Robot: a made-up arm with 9 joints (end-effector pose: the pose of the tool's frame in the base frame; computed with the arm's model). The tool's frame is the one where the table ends. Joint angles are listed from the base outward.
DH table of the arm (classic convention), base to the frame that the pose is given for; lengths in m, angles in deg. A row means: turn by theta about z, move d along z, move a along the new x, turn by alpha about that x. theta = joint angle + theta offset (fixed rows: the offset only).
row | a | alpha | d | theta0
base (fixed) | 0.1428 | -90 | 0.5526 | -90
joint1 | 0.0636 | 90 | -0.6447 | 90
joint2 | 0.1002 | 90 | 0.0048 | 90
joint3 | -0.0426 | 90 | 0.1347 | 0
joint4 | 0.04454 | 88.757 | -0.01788 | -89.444
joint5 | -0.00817 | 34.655 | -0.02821 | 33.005
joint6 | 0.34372 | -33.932 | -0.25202 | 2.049
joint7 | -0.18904 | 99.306 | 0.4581 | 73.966
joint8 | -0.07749 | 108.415 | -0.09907 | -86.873
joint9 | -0.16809 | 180 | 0 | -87.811
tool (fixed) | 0 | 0 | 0.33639 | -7.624
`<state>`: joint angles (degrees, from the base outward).
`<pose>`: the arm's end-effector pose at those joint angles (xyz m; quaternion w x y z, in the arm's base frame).
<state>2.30 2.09 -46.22 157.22 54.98 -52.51 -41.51 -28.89 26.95</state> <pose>-0.8275 0.2240 -0.0142 0.4328 0.2900 -0.8501 -0.0769</pose>
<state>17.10 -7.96 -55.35 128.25 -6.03 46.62 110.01 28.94 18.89</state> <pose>-0.6842 -0.0849 0.9767 0.7405 0.5686 0.3343 -0.1289</pose>
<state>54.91 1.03 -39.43 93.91 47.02 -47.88 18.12 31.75 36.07</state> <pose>-0.5446 0.2736 1.1111 0.1484 0.3840 -0.2001 -0.8891</pose>
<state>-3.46 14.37 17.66 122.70 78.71 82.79 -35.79 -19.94 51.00</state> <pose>-0.6791 -0.5158 0.8707 0.0207 -0.5359 -0.0981 0.8383</pose>
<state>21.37 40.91 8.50 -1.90 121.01 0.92 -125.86 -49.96 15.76</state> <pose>-0.4330 0.0925 0.2904 0.9280 -0.1788 0.3235 -0.0477</pose>
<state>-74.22 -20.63 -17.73 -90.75 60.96 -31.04 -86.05 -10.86 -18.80</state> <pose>-0.9585 -0.2216 0.2449 0.3489 -0.7160 0.2035 0.5694</pose>
